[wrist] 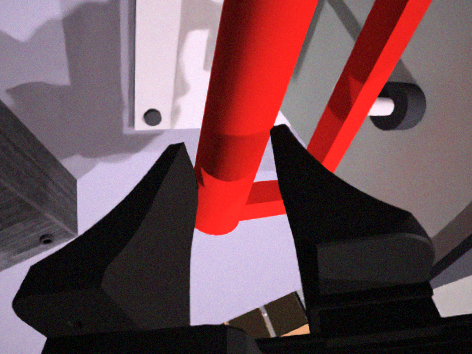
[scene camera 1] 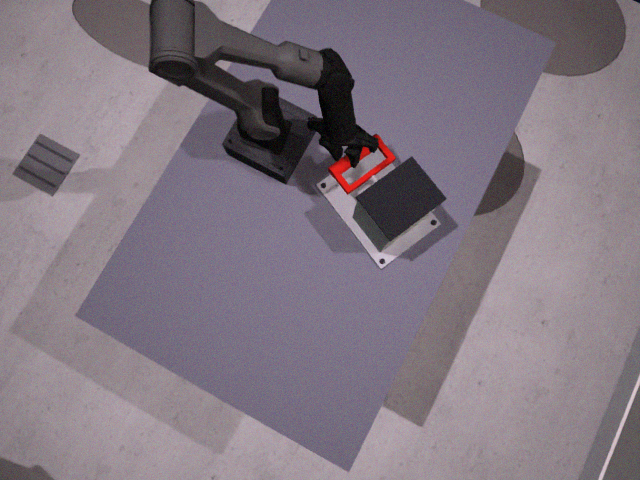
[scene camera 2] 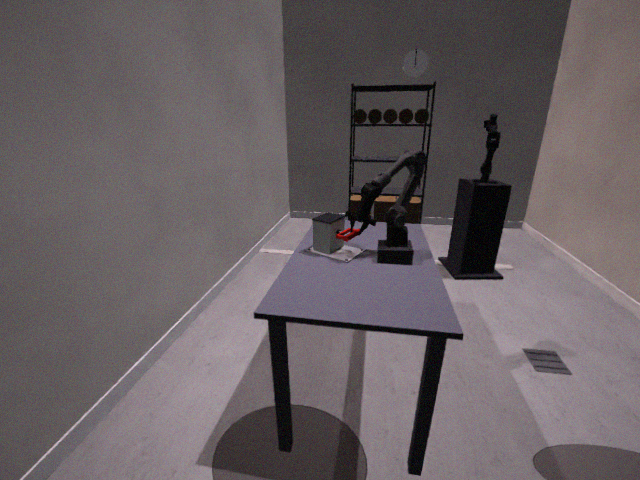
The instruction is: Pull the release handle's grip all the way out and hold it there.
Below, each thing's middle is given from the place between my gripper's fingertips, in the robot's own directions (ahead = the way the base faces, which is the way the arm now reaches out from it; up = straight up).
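Scene:
There's the white base plate (scene camera 1: 343, 204), and it's 110 mm below my hand, 90 mm ahead of it and 40 mm to the right of it.

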